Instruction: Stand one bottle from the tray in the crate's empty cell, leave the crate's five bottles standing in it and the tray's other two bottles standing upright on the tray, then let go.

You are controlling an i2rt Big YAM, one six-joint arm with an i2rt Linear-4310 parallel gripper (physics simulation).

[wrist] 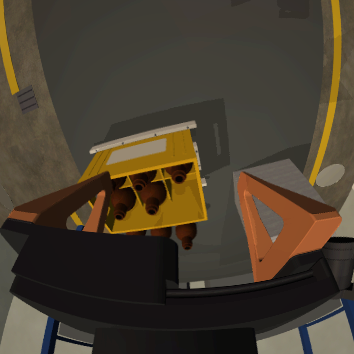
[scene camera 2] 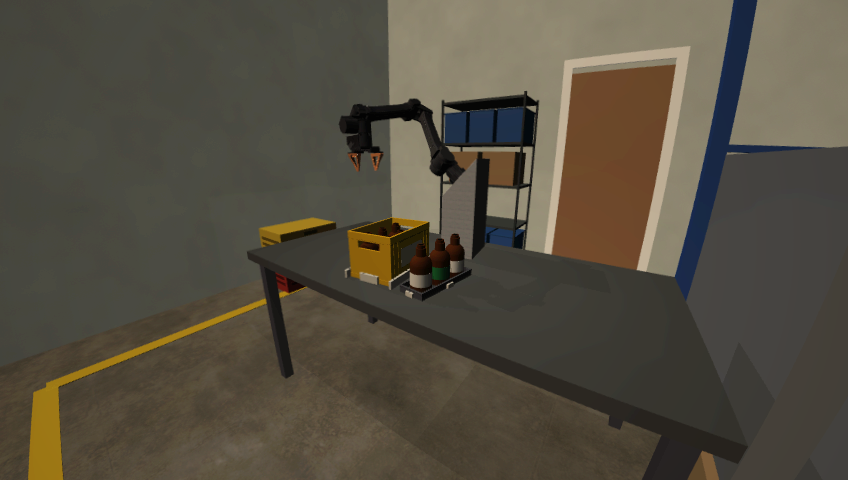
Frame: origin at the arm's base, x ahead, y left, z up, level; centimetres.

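Seen in the pictures: gripper, fingertip midpoint: (wrist: 174,178) (scene camera 2: 367,170); arm's base at its link origin: (scene camera 2: 463,181).
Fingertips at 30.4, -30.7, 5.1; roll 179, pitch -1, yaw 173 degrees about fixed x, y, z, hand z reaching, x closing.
Offsets run from my fingertips to a thing's top centre, as dx, dy, dz. "*": to the spot under its first point. Level surfaces: height alone.
My gripper (scene camera 2: 365,169) (wrist: 174,178) is open and empty, high above the crate. The yellow crate {+9.2, +21.2, -19.7} (scene camera 2: 368,260) (wrist: 182,145) stands on the table with brown bottles in it. In the wrist view its empty cell {* -0.6, +28.7, -27.2} (wrist: 186,200) is at the corner nearest the tray side, toward the right; one crate bottle is partly hidden by the left finger. Three brown bottles stand upright on the dark tray {* +23.2, +46.0, -34.8} (scene camera 2: 423,293) beside the crate: one with a white label {+18.0, +41.3, -21.2} (scene camera 2: 420,266), one with a green label {* +12.4, +44.9, -27.5} (scene camera 2: 439,260) and another with a white label {* +3.8, +46.2, -27.6} (scene camera 2: 455,254). In the wrist view their tops show past the crate's wall, partly hidden.
The grey table {dz -37.2} (scene camera 2: 535,321) carries the crate and tray. White brackets (scene camera 2: 368,277) (wrist: 145,137) stand at the crate's base. The arm's grey pedestal (scene camera 2: 461,208) (wrist: 280,185) rises behind the tray. A shelf rack (scene camera 2: 525,118) and a yellow crate on a red one (scene camera 2: 297,226) stand beyond the table.
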